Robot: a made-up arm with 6 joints.
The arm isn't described. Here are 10 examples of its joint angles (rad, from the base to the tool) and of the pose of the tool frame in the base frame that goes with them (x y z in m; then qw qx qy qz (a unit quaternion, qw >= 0)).
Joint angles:
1: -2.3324 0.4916 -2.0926 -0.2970 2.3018 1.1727
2: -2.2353 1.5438 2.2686 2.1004 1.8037 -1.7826
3: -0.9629 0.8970 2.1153 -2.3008 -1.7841 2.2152
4: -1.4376 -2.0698 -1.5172 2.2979 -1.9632 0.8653
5: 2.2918 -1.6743 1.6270 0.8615 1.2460 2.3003
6: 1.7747 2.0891 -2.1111 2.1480 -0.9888 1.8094
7: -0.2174 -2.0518 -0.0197 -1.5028 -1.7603 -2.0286
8: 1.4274 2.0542 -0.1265 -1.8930 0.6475 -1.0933
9: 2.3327 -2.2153 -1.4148 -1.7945 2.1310 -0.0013
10: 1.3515 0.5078 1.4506 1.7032 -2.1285 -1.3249
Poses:
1: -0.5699 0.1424 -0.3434 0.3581 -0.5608 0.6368 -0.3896
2: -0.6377 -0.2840 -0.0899 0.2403 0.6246 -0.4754 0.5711
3: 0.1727 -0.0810 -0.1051 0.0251 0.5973 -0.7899 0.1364
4: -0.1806 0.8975 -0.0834 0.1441 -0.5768 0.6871 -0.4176
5: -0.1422 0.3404 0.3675 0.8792 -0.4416 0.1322 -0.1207
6: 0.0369 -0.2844 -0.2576 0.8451 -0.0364 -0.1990 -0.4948
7: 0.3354 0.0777 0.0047 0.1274 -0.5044 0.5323 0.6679
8: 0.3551 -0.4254 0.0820 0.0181 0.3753 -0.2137 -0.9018
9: 0.2110 0.3303 0.0963 0.0878 0.2370 0.1684 -0.9528
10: 0.6261 -0.5476 0.7965 0.3246 -0.6193 -0.6104 -0.3722
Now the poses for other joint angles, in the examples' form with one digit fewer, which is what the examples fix.
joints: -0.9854 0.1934 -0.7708 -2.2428 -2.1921 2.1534
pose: 0.114 0.095 -0.332 0.526 0.784 0.319 -0.081
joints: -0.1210 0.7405 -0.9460 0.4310 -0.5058 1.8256
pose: 0.269 -0.609 -0.058 0.425 -0.617 -0.270 -0.605
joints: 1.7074 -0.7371 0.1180 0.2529 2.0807 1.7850
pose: -0.220 0.175 0.745 0.938 0.236 0.254 0.020
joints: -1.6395 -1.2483 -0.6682 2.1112 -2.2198 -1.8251
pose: 0.130 0.770 -0.626 0.097 0.377 0.756 -0.526
